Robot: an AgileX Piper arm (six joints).
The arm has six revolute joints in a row. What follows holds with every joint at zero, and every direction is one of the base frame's.
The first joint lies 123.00 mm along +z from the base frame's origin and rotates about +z.
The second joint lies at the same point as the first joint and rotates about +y.
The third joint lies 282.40 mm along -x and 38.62 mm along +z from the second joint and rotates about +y.
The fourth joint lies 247.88 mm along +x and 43.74 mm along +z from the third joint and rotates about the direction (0.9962, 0, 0.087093).
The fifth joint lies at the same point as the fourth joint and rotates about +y.
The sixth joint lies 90.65 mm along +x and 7.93 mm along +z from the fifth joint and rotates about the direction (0.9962, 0, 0.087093).
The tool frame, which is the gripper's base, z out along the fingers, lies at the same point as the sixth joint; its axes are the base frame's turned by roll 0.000, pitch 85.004 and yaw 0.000 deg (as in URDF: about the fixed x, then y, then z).
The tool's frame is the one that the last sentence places.
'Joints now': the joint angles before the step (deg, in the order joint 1, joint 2, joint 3, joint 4, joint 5, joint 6). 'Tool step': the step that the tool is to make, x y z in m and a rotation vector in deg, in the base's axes. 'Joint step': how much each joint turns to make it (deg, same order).
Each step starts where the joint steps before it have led.
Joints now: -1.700, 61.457, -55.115, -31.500, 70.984, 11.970
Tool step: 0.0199, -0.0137, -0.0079, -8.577, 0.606, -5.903
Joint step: 0.014, 5.426, 0.005, -11.023, -0.124, 8.722
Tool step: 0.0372, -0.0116, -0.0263, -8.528, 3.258, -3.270
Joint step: -0.015, 10.154, -0.090, -10.846, -1.038, 9.066
